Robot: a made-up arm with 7 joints.
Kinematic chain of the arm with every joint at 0, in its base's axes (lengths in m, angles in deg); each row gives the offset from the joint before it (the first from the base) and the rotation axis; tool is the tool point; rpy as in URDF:
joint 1: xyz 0.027 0 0.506 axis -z
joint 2: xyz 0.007 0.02 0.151 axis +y
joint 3: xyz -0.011 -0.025 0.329 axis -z
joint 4: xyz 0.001 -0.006 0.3 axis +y
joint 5: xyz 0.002 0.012 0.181 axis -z
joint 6: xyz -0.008 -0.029 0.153 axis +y
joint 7: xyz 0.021 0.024 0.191 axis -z
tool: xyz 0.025 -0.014 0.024 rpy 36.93 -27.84 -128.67
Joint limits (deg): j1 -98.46..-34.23 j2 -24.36..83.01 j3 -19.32..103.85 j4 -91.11..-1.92 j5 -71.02..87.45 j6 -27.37..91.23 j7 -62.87..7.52
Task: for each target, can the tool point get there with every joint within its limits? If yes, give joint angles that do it. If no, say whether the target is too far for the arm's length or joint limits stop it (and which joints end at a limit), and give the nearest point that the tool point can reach.
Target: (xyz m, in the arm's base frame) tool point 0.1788 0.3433 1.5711
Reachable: yes | joints -65.11 34.23 68.84 -31.38 62.63 78.68 -45.90
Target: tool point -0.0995 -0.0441 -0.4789
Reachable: no: joint limits stop it (at a limit: joint 1, joint 2, joint 3, joint 4, joint 5, joint 7) | nearest point -0.3692 0.6668 0.4649 | short by 1.212 m
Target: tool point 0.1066 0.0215 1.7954
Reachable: yes | joints -78.77 12.47 -3.40 -32.04 30.46 16.61 -10.98
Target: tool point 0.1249 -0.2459 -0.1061
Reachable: no: joint limits stop it (at a limit: joint 1, joint 2, joint 3, joint 4, joint 5, joint 6, joint 7) | nearest point 0.4932 0.5862 0.4864 | short by 1.086 m
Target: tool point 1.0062 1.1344 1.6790
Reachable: no: too far | nearest point 0.6697 0.7445 1.3261 | short by 0.624 m
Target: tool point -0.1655 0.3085 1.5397
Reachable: yes | joints -44.48 -1.97 83.94 -73.58 -51.23 59.42 -0.04
